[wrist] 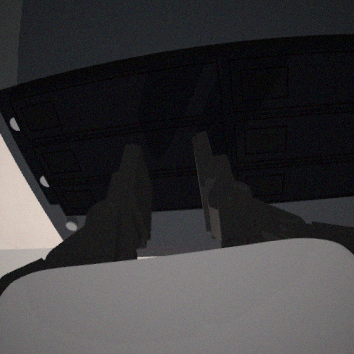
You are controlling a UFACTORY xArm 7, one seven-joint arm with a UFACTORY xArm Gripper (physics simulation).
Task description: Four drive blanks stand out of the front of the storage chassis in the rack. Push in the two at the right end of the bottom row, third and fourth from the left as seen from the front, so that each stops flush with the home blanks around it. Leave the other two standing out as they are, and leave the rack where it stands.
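Frame: origin at the arm's base, x ahead, y left, z up, level; centimetres.
Seen in the pictures: gripper, fingertip midpoint: (170, 162).
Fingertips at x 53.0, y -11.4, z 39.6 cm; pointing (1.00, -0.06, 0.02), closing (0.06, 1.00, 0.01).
A point is followed by its place in that frame.
The dark front of the storage chassis (226, 95) @[x 53.2, y -8.3, z 36.6 cm] crosses the wrist view, with three rows and parts of two columns of blanks. In the lowest row in this view are a left blank (80, 199) @[x 53.6, y -17.5, z 41.8 cm] and a right blank (264, 185) @[x 52.9, y -6.6, z 41.8 cm]. It is too dark to tell which blanks stand out and which are flush. My gripper (170, 162) @[x 53.0, y -11.4, z 39.7 cm] is open, its fingers moderately apart with a visible gap and nothing seen between them. The fingertips overlap the lower part of the left column; whether they touch it cannot be told. The fingers hide part of the lowest left blank.
A grey rack side strip with round light discs (15, 124) @[x 55.1, y -20.5, z 36.8 cm] (45, 181) @[x 55.1, y -20.5, z 41.2 cm] (71, 226) @[x 55.1, y -20.4, z 45.7 cm] runs down the chassis's left end. A dark grey surface (175, 25) @[x 54.6, y -10.1, z 33.4 cm] lies above the chassis, and a grey band (295, 212) @[x 54.2, y -4.1, z 45.7 cm] below it. A pale area (15, 200) shows beyond the left edge.
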